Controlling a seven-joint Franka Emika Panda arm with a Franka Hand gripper.
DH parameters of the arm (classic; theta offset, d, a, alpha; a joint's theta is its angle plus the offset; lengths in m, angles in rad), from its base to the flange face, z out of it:
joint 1: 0 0.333 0 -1.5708
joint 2: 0 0 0 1.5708
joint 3: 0 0.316 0.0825 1.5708
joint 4: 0 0 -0.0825 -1.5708
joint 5: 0 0.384 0 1.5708
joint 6: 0 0 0.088 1.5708
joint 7: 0 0.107 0 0
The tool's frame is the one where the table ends.
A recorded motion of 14 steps. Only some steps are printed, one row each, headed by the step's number.
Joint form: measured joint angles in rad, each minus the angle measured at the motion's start. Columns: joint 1, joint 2, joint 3, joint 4, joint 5, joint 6, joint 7.
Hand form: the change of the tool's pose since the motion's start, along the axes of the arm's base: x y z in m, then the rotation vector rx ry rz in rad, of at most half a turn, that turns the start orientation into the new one. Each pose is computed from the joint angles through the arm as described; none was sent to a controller.
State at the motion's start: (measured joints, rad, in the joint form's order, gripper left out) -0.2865 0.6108 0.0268 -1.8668 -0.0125 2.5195 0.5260
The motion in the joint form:
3: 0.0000 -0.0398 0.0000 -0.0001 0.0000 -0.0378 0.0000
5: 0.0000 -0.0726 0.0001 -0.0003 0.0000 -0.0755 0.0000
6: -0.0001 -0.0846 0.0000 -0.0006 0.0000 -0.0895 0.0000
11: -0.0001 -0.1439 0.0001 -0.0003 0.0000 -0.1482 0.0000
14: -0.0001 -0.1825 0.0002 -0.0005 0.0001 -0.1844 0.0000
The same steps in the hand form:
3: 0.0012 -0.0005 0.0221 -0.0017 -0.0015 0.0003
5: 0.0010 -0.0004 0.0396 -0.0014 0.0037 0.0006
6: 0.0006 -0.0005 0.0459 -0.0012 0.0060 0.0005
11: -0.0006 -0.0003 0.0788 -0.0033 0.0057 0.0008
14: -0.0023 0.0002 0.1001 -0.0049 0.0039 0.0009

